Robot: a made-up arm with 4 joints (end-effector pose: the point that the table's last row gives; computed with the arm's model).
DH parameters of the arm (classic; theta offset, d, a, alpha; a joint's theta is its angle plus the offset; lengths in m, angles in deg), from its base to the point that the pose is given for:
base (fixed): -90 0.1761 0 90
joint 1: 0 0.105 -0.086 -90
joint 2: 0 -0.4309 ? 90
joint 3: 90 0.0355 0.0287 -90
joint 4: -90 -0.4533 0.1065 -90
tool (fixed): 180 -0.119 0 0
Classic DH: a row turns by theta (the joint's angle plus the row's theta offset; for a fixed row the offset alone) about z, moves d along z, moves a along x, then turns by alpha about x.
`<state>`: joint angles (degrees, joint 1 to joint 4).
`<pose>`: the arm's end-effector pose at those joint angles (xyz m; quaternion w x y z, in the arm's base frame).
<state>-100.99 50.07 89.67 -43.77</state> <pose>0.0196 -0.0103 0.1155 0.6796 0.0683 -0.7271 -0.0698</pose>
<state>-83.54 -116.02 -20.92 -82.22</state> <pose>-0.5342 0.7000 0.3181 0.5343 -0.1609 0.1187 -0.8213</pose>
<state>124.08 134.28 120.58 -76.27</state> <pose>-0.2061 -0.0261 0.1165 0.1460 -0.3106 -0.1504 -0.9271</pose>
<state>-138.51 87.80 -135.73 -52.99</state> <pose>-0.4646 0.3630 0.7303 0.4801 -0.7481 -0.2205 -0.4017</pose>
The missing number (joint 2, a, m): 0.0542
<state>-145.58 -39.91 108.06 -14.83</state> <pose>-0.2017 -0.1343 0.2254 0.9178 0.3262 0.1561 0.1638</pose>
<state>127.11 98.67 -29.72 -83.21</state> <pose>0.2825 -0.7163 0.4472 0.8150 -0.2649 0.2700 0.4389</pose>
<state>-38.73 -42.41 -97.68 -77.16</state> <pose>0.0092 0.6410 -0.4206 0.1596 0.4803 -0.3550 -0.7860</pose>
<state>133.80 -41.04 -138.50 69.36</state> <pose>-0.0944 -0.8369 0.4534 0.9077 -0.1123 0.3327 0.2297</pose>
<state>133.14 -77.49 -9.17 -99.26</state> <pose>-0.5644 -0.3281 0.6445 0.2140 0.6000 0.6628 -0.3936</pose>
